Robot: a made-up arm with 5 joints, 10 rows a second.
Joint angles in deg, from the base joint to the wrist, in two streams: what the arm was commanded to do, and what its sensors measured. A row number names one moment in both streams.
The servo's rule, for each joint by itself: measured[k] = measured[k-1] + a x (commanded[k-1-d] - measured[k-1]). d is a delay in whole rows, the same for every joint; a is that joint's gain. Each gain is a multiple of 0.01, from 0.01 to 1. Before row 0 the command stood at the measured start. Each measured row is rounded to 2 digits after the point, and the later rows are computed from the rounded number. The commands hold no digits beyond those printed.
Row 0, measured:
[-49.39, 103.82, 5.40, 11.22, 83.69]
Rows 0 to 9, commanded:
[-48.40, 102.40, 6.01, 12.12, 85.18]
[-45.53, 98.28, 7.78, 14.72, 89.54]
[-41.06, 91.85, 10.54, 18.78, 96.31]
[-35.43, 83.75, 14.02, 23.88, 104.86]
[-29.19, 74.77, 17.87, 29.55, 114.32]
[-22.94, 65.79, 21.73, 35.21, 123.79]
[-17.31, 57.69, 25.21, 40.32, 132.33]
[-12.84, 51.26, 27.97, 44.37, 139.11]
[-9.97, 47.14, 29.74, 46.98, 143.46]
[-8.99, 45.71, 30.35, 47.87, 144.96]
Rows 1 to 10, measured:
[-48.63, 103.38, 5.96, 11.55, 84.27]
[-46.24, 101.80, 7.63, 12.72, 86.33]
[-42.25, 98.72, 10.31, 14.96, 90.22]
[-37.00, 94.08, 13.72, 18.26, 95.93]
[-30.99, 88.09, 17.54, 22.44, 103.10]
[-24.79, 81.18, 21.39, 27.16, 111.17]
[-19.03, 73.90, 24.90, 32.03, 119.42]
[-14.26, 66.88, 27.72, 36.60, 127.10]
[-10.96, 60.76, 29.58, 40.44, 133.48]
[-9.44, 56.09, 30.29, 43.19, 137.96]
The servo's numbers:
d 0
a 0.77 0.31 0.92 0.37 0.39

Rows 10 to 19, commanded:
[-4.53, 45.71, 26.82, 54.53, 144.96]
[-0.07, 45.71, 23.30, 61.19, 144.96]
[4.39, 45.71, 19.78, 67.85, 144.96]
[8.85, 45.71, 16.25, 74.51, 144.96]
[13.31, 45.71, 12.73, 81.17, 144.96]
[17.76, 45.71, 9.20, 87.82, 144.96]
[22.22, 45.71, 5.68, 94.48, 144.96]
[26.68, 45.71, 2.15, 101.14, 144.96]
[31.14, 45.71, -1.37, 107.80, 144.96]
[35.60, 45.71, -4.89, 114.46, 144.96]
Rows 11 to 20, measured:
[-5.66, 52.87, 27.10, 47.39, 140.69]
[-1.36, 50.65, 23.60, 52.50, 142.36]
[3.07, 49.12, 20.09, 58.18, 143.37]
[7.52, 48.06, 16.56, 64.22, 143.99]
[11.98, 47.33, 13.04, 70.49, 144.37]
[16.43, 46.83, 9.51, 76.90, 144.60]
[20.89, 46.48, 5.99, 83.40, 144.74]
[25.35, 46.24, 2.46, 89.96, 144.83]
[29.81, 46.08, -1.06, 96.56, 144.88]
[34.27, 45.97, -4.58, 103.18, 144.91]

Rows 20 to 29, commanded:
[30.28, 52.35, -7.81, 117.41, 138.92]
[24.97, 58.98, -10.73, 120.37, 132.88]
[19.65, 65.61, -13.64, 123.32, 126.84]
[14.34, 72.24, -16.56, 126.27, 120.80]
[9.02, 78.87, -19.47, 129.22, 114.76]
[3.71, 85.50, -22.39, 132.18, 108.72]
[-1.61, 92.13, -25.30, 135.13, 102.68]
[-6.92, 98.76, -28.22, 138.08, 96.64]
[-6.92, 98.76, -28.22, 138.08, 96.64]
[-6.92, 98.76, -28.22, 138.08, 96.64]
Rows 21 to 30, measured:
[31.20, 47.95, -7.55, 108.45, 142.57]
[26.40, 51.37, -10.48, 112.86, 138.79]
[21.20, 55.78, -13.39, 116.73, 134.13]
[15.92, 60.88, -16.31, 120.26, 128.93]
[10.61, 66.46, -19.22, 123.58, 123.40]
[5.30, 72.36, -22.14, 126.76, 117.67]
[-0.02, 78.49, -25.05, 129.86, 111.82]
[-5.33, 84.77, -27.97, 132.90, 105.90]
[-6.55, 89.11, -28.20, 134.82, 102.29]
[-6.83, 92.10, -28.22, 136.03, 100.09]

